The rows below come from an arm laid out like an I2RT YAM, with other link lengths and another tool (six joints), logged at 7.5 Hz.
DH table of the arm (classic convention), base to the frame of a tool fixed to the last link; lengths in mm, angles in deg. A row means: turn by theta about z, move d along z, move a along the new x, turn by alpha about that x. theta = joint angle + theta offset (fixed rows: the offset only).
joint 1: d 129.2  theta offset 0  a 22.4  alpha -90
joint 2: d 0  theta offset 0  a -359  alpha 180
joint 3: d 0  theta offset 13.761  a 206.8  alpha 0
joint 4: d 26.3  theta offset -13.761  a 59.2  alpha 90
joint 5: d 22.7  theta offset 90  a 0  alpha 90
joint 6: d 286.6  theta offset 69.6  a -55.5  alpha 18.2
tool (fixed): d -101.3  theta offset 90  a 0  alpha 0
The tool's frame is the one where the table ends.
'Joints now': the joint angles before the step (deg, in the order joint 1, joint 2, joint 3, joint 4, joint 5, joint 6). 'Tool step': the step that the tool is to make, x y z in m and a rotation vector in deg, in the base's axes. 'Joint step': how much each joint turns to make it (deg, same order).
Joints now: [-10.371, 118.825, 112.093, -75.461, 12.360, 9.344]
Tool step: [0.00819, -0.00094, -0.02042, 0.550, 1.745, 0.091]
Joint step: [-0.044, 2.797, 0.064, 0.941, -0.241, -0.109]
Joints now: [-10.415, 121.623, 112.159, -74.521, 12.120, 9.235]
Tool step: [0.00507, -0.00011, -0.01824, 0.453, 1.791, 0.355]
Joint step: [0.000, 2.382, -0.001, 0.612, -0.153, -0.350]
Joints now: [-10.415, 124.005, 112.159, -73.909, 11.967, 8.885]
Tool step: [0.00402, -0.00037, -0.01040, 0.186, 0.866, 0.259]
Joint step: [0.000, 1.508, 0.305, 0.372, -0.044, -0.262]
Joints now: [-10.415, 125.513, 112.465, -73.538, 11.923, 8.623]
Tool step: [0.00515, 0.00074, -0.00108, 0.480, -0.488, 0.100]
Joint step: [-0.043, 0.633, 0.893, 0.155, -0.568, -0.110]
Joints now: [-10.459, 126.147, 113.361, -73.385, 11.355, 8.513]
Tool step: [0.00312, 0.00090, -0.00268, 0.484, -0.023, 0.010]
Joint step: [-0.022, 0.635, 0.549, 0.021, -0.481, 0.000]
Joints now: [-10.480, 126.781, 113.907, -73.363, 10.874, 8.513]
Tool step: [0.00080, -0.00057, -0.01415, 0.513, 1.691, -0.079]
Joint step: [-0.132, 1.749, -0.001, 0.001, -0.197, -0.044]
